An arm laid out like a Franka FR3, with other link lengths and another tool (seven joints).
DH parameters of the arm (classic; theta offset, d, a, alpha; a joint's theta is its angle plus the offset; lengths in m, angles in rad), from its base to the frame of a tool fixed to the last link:
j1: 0 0.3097 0 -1.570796
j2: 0 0 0 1.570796
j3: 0 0.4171 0.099 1.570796
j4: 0 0 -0.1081 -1.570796
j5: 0 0.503 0 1.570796
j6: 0 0 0.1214 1.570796
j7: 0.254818 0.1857 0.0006 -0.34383
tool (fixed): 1.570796 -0.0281 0 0
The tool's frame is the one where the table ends.
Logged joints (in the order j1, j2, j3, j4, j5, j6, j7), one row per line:
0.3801, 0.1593, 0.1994, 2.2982, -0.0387, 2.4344, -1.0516
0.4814, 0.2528, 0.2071, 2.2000, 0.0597, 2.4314, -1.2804
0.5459, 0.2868, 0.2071, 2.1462, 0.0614, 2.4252, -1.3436
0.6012, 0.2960, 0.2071, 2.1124, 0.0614, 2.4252, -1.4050
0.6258, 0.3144, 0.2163, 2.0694, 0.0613, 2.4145, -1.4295
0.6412, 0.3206, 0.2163, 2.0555, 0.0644, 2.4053, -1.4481
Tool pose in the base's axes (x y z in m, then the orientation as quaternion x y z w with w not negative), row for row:
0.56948, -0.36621, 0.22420, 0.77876, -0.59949, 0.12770, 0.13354
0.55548, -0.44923, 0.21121, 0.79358, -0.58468, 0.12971, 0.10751
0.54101, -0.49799, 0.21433, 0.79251, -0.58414, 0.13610, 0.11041
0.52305, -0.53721, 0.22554, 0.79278, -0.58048, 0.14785, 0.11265
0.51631, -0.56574, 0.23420, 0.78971, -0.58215, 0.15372, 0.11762
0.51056, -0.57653, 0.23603, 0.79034, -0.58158, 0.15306, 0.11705
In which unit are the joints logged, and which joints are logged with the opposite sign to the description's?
The joints are logged in radians. Opposite sign: j1, j3, j4.
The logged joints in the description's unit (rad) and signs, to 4 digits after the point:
-0.3801, 0.1593, -0.1994, -2.2982, -0.0387, 2.4344, -1.0516
-0.4814, 0.2528, -0.2071, -2.2000, 0.0597, 2.4314, -1.2804
-0.5459, 0.2868, -0.2071, -2.1462, 0.0614, 2.4252, -1.3436
-0.6012, 0.2960, -0.2071, -2.1124, 0.0614, 2.4252, -1.4050
-0.6258, 0.3144, -0.2163, -2.0694, 0.0613, 2.4145, -1.4295
-0.6412, 0.3206, -0.2163, -2.0555, 0.0644, 2.4053, -1.4481

